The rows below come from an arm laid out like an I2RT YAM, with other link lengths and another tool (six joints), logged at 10 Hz.
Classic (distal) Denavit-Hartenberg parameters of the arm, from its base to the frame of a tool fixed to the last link. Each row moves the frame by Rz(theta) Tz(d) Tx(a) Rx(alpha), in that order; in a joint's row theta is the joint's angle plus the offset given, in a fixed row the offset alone. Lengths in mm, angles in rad.
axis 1: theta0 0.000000; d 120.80; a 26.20; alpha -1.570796
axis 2: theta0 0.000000; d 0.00; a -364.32; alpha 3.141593
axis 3: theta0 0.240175; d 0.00; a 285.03; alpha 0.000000
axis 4: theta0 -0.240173; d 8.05; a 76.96; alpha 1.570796
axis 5: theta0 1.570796; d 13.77; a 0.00; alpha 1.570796
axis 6: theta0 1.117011; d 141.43; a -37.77; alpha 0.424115
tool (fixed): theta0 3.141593; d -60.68; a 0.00; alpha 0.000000
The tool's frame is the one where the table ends.
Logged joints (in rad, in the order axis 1, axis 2, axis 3, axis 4, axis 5, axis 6), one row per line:
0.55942, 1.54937, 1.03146, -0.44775, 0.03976, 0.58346
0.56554, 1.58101, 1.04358, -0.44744, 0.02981, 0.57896
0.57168, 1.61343, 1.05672, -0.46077, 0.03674, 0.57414
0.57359, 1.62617, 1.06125, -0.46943, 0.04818, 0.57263
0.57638, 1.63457, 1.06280, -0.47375, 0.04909, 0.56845
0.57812, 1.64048, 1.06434, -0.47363, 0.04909, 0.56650
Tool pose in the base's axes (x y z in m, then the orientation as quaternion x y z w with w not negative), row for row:
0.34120, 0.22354, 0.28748, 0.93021, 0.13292, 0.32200, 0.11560
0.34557, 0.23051, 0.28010, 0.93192, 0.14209, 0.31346, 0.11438
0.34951, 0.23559, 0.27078, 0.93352, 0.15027, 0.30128, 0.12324
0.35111, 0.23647, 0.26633, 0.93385, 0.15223, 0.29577, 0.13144
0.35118, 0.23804, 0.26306, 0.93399, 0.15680, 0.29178, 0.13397
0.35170, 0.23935, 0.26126, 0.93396, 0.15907, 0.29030, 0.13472
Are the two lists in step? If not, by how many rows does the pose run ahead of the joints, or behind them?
They are in step.
